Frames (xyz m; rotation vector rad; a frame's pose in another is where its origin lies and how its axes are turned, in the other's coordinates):
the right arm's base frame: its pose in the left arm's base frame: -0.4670 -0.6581 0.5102 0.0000 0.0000 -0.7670
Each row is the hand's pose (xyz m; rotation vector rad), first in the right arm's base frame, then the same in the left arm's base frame.
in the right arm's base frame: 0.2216 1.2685 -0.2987 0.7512 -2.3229 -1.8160
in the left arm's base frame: 0.5729 0.1014 0.2115 0.1603 2.2623 1.6168
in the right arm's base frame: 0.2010 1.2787 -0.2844 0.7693 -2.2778 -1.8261
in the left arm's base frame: 0.5651 0.1231 0.2258 0.1305 2.2557 1.6566
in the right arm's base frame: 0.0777 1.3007 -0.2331 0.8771 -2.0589 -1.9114
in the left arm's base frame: 0.4916 0.2245 0.2771 -0.0418 2.1736 1.8284
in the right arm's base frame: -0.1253 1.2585 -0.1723 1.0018 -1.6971 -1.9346
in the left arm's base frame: 0.3162 0.3350 0.3379 -0.3123 2.0698 2.1167
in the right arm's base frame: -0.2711 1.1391 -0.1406 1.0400 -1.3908 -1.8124
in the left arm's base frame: 0.1283 0.3502 0.3696 0.5181 -1.9587 -2.3188
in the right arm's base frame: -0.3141 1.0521 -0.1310 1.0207 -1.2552 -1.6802
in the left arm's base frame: 0.0370 0.3174 0.3792 0.5501 -1.7832 -2.2284
